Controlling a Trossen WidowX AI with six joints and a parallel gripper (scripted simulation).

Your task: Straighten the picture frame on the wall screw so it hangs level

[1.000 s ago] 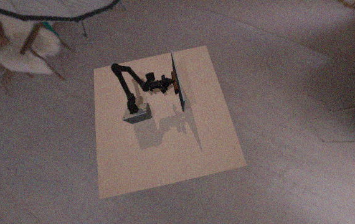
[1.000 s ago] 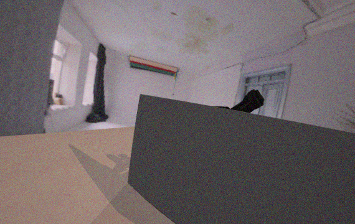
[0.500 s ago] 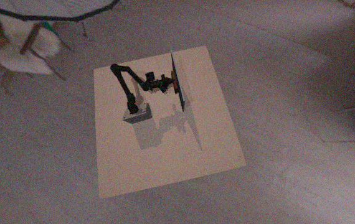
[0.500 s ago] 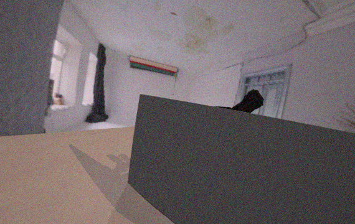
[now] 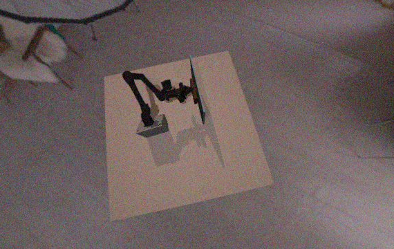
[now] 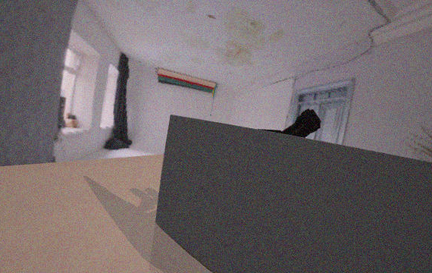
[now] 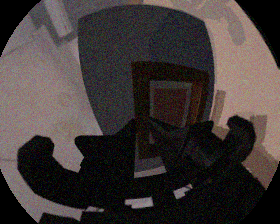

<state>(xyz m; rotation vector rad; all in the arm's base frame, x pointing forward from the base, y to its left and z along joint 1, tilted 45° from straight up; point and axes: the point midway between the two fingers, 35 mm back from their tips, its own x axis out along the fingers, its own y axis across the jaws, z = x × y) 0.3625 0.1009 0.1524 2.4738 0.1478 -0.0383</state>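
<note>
Right now the picture frame is 5 cm below my gripper tip, 1 cm to the left of it and 1 cm ahead of it. Round my gripper tip: wall panel 7 cm below, 2 cm ahead.
</note>
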